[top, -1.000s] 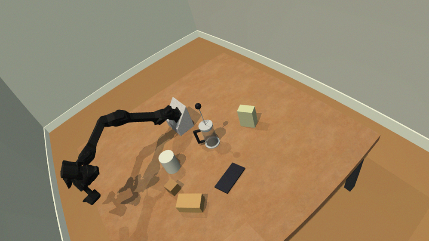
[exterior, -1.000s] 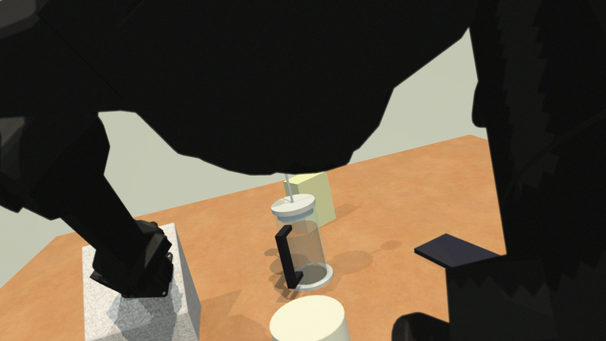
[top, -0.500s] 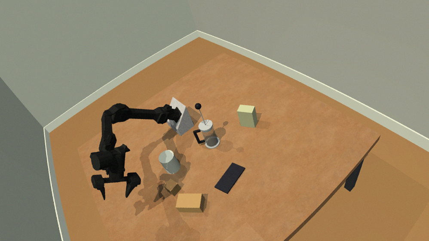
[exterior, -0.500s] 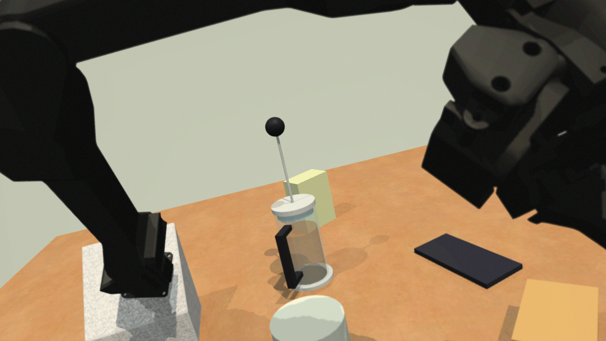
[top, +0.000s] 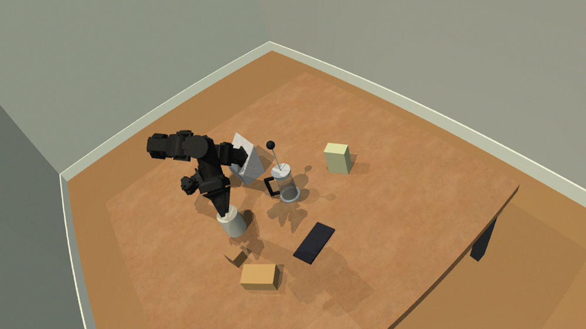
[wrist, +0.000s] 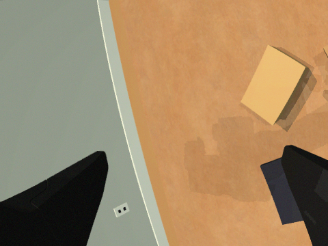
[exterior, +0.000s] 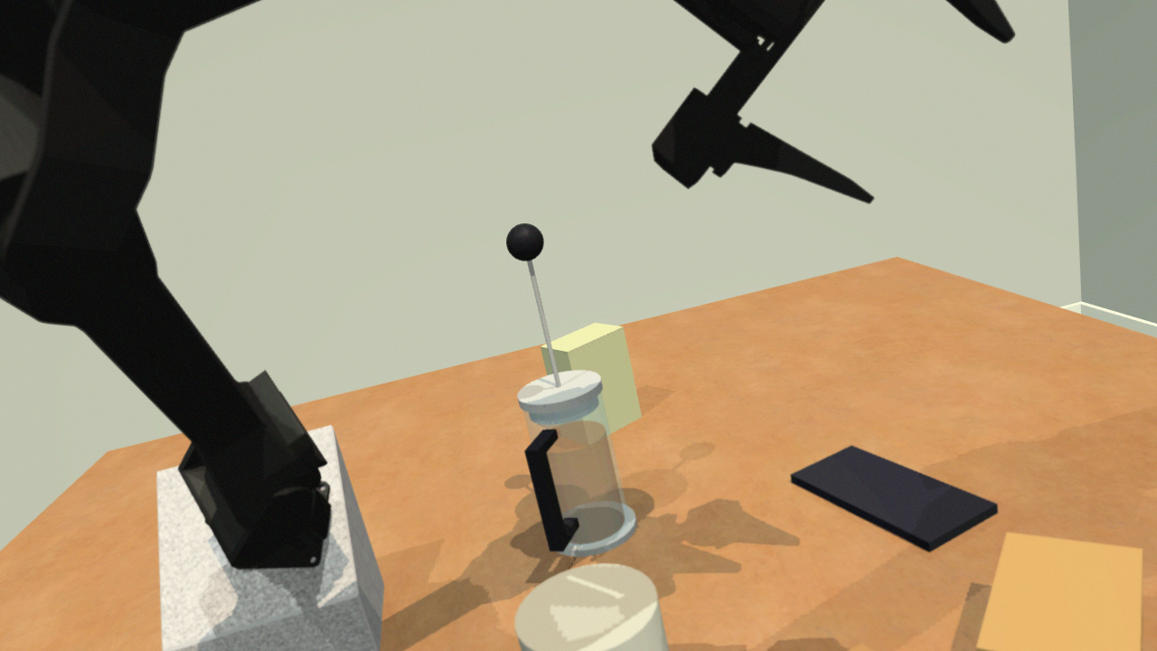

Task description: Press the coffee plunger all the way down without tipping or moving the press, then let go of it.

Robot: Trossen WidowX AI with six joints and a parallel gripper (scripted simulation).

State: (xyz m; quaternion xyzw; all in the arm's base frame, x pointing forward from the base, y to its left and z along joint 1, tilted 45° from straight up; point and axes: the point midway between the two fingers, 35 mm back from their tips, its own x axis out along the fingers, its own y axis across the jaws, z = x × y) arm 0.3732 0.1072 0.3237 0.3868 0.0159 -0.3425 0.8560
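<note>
Now: gripper tip 230 mm past the glass coffee press, 220 mm to the right of it and 180 mm above it. The rest, counted from my gripper tip: pale yellow box 210 mm behind, 460 mm to the left, 260 mm below; then small brown cube 90 mm behind, 50 mm to the right, 290 mm below; then tan box 40 mm ahead, 20 mm to the right, 290 mm below.
</note>
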